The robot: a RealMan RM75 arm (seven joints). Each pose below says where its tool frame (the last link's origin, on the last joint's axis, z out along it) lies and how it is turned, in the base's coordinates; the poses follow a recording.
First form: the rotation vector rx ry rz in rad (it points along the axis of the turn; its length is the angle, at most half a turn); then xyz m.
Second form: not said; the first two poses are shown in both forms.
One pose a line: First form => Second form
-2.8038 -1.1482 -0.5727 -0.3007 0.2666 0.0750 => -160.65 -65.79 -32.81 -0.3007 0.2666 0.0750
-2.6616 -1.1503 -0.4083 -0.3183 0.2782 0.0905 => -152.50 -65.91 -23.39 -0.3183 0.2782 0.0905
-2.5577 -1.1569 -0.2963 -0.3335 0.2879 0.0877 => -146.55 -66.29 -16.98 -0.3335 0.2879 0.0877
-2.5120 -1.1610 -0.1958 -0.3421 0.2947 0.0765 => -143.93 -66.52 -11.22 -0.3421 0.2947 0.0765
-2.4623 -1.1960 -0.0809 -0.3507 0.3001 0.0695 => -141.08 -68.53 -4.64 -0.3507 0.3001 0.0695
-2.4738 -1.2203 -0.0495 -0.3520 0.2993 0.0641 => -141.74 -69.92 -2.84 -0.3520 0.2993 0.0641
